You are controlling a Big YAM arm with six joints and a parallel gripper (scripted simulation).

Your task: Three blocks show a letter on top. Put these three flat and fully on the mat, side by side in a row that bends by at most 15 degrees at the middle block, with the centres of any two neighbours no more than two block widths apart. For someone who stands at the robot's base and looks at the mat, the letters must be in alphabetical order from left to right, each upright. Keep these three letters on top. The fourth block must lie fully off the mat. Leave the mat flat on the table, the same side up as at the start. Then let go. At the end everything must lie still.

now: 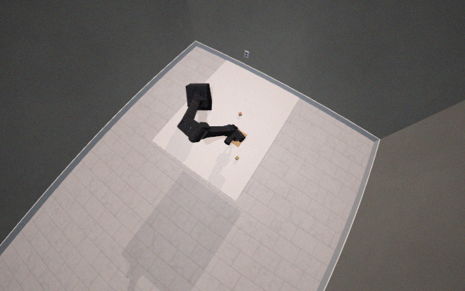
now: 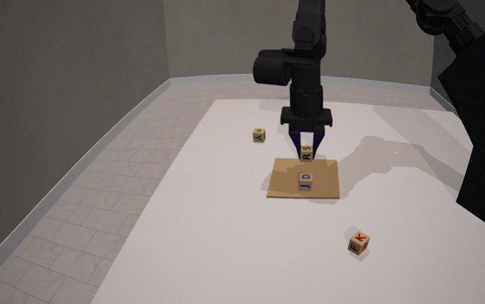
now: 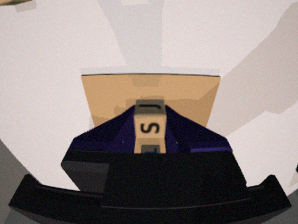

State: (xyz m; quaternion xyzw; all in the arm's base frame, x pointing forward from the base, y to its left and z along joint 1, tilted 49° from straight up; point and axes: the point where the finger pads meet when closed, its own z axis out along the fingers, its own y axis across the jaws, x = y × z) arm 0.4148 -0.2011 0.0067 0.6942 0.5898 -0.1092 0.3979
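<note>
Now: hand 10 mm short of the mat, 40 mm to the right of it and 30 mm above it. Also, from my hand: letter block: right at my hand.
</note>
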